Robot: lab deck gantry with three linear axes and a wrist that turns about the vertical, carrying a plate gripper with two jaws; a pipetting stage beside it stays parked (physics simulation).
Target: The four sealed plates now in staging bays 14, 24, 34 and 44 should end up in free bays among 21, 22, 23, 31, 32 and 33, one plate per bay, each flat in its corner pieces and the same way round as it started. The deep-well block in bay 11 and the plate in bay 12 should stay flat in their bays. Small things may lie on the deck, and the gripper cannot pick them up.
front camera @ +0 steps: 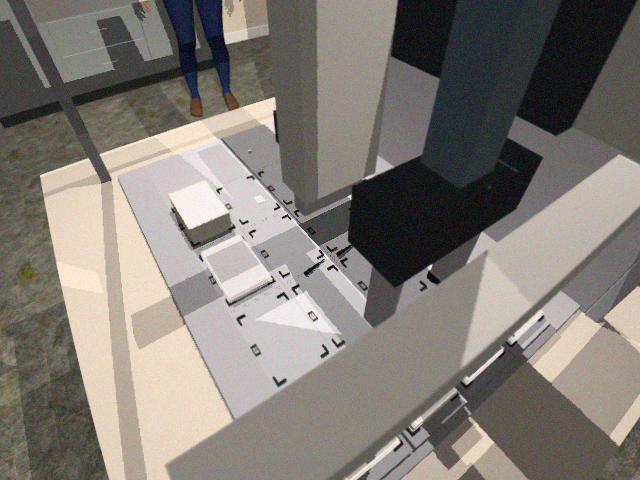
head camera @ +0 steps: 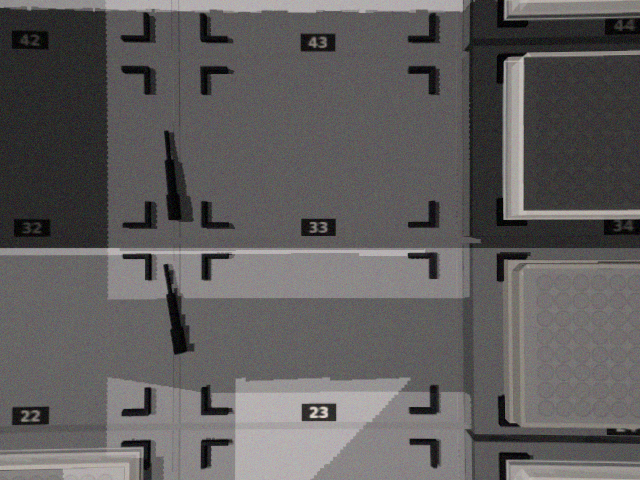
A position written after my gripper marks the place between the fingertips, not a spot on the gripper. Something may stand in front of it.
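In the head camera view my gripper is out of frame, and a deep-well block is out of frame in the head camera view too. The front camera view does show them: my gripper (pixel 409 304) is there, and so is the deep-well block (pixel 202 214).
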